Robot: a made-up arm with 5 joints. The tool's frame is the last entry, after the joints.
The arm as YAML. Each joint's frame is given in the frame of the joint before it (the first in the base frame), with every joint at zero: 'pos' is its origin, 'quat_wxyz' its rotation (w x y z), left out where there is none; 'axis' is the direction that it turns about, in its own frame. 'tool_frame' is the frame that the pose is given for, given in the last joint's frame.
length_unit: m
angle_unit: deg
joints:
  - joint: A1
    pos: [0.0, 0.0, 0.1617]
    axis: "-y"
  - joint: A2
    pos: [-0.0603, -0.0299, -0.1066]
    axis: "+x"
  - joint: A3
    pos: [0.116, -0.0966, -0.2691]
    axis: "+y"
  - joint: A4
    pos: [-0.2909, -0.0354, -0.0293]
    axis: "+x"
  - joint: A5
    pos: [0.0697, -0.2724, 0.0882]
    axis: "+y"
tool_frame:
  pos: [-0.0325, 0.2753, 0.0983]
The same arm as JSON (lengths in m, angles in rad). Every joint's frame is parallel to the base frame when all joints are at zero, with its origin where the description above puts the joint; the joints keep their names.
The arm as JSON. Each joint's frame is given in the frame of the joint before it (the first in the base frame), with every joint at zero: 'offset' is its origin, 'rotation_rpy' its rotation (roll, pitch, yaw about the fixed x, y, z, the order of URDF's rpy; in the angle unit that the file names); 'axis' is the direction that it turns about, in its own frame. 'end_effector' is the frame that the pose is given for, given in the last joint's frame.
{"length_unit": "m", "angle_unit": "rad", "chain": [
  {"id": "A1", "offset": [0.0, 0.0, 0.1617], "rotation_rpy": [0.0, 0.0, 0.0], "axis": [0.0, -1.0, 0.0]},
  {"id": "A2", "offset": [-0.0603, -0.0299, -0.1066], "rotation_rpy": [0.0, 0.0, 0.0], "axis": [1.0, 0.0, 0.0]},
  {"id": "A3", "offset": [0.116, -0.0966, -0.2691], "rotation_rpy": [0.0, 0.0, 0.0], "axis": [0.0, 1.0, 0.0]},
  {"id": "A4", "offset": [-0.2909, -0.0354, -0.0293], "rotation_rpy": [0.0, 0.0, 0.0], "axis": [1.0, 0.0, 0.0]},
  {"id": "A5", "offset": [0.0697, -0.2724, 0.0882], "rotation_rpy": [0.0, 0.0, 0.0], "axis": [0.0, 1.0, 0.0]}
], "end_effector": {"offset": [-0.0325, 0.2753, 0.0983], "rotation_rpy": [0.0, 0.0, 0.0]}}

